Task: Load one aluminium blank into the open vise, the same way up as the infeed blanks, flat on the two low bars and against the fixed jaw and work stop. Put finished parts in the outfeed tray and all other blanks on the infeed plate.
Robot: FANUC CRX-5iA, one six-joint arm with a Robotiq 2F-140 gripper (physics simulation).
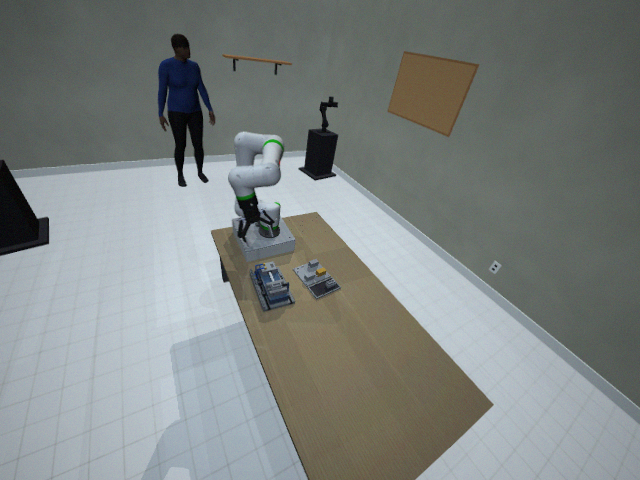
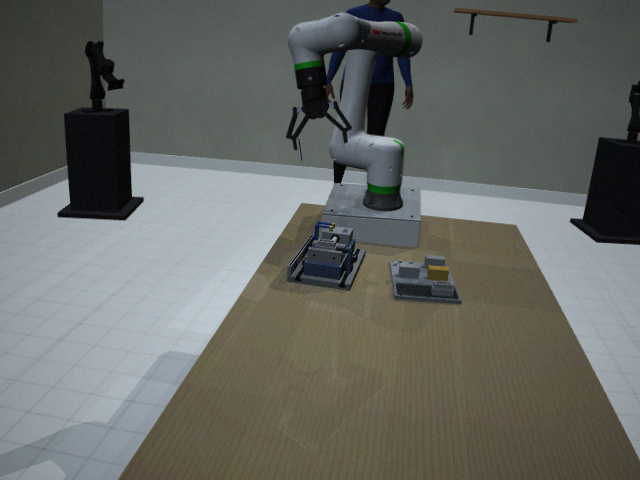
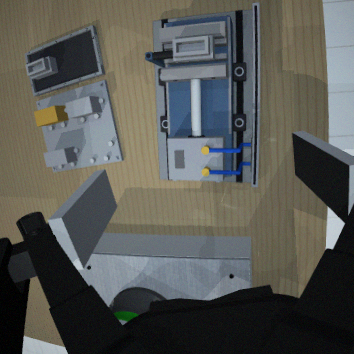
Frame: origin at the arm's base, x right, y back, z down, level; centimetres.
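Seen in the pictures: gripper, between the fingertips: (image 1: 260,240) (image 2: 322,158) (image 3: 199,171); arm's base, origin of its link: (image 2: 382,204).
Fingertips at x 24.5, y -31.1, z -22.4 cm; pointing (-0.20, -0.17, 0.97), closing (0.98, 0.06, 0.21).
Pixels of each thing's top centre, then the offset from my fingertips to it. "*": a spot on its surface instead.
- vise, centre of its top: (image 3: 195,98) (image 2: 330,238) (image 1: 272,277) dx -3.7, dy -7.2, dz +23.4 cm
- top, a spot on its surface: (image 3: 210,47) * dx +0.4, dy -13.6, dz +23.2 cm
- infeed plate, centre of its top: (image 3: 75,129) (image 2: 421,272) (image 1: 311,272) dx -32.9, dy -9.5, dz +32.5 cm
- yellow block, centre of its top: (image 3: 44,115) (image 2: 438,267) (image 1: 321,270) dx -37.0, dy -13.9, dz +28.9 cm
- grey recessed part, centre of its top: (image 3: 34,66) (image 2: 443,282) dx -36.2, dy -24.6, dz +29.2 cm
- rail, centre of its top: (image 3: 255,97) dx +4.9, dy -5.1, dz +28.3 cm
My gripper (image 1: 259,235) (image 2: 323,149) (image 3: 199,171) is open and empty, high above the table between the vise and the robot base. The vise (image 1: 279,294) (image 2: 323,269) (image 3: 177,105) holds a grey block with a rectangular recess on top (image 3: 210,47) between its jaws; whether they touch it is unclear. The low bars are hidden. On the infeed plate (image 2: 395,266) (image 3: 95,145) lie two plain grey blanks (image 3: 84,107) (image 3: 60,157) and a yellow block (image 1: 321,271) (image 2: 437,272) (image 3: 50,115). A grey recessed part (image 2: 442,288) (image 3: 41,67) lies at one end of the dark outfeed tray (image 2: 426,298) (image 3: 75,55).
The robot base block (image 1: 268,251) (image 2: 382,229) (image 3: 175,272) stands behind the vise. Blue hoses (image 3: 225,150) with yellow fittings rise at the vise's cylinder end. A rail (image 3: 255,100) runs along its outer side. A person (image 1: 180,87) (image 2: 381,77) stands behind the robot.
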